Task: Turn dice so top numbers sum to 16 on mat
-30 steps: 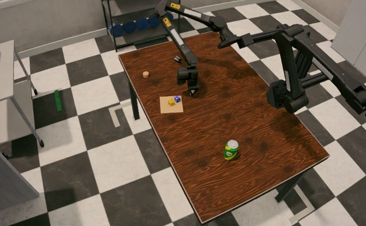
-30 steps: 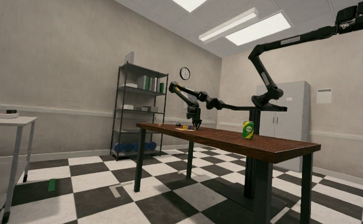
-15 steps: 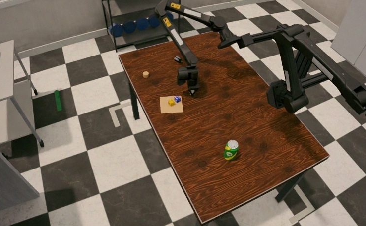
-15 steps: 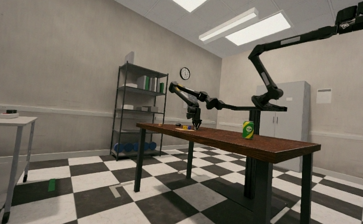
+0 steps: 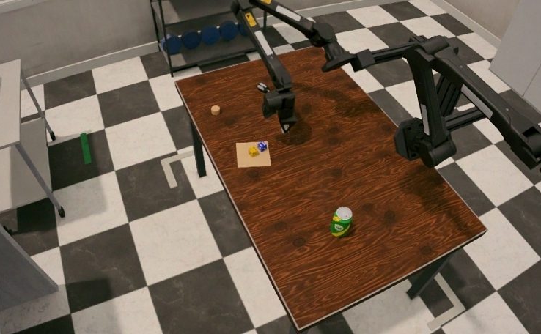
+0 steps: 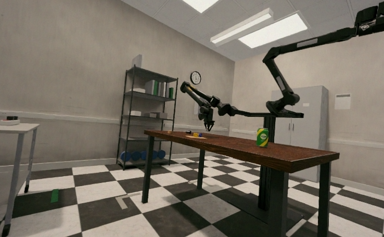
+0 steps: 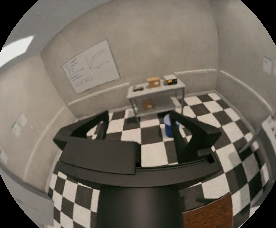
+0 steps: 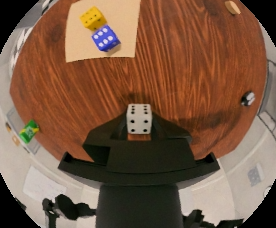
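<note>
Right now my right hand is 17 cm short of the yellow die, 3 cm to the right of it and 5 cm above it. The rest, counted from my right hand: tan mat 17 cm ahead, 3 cm to the left, 6 cm below; blue die 12 cm ahead, 2 cm to the left, 5 cm below; white die right at my right hand.
</note>
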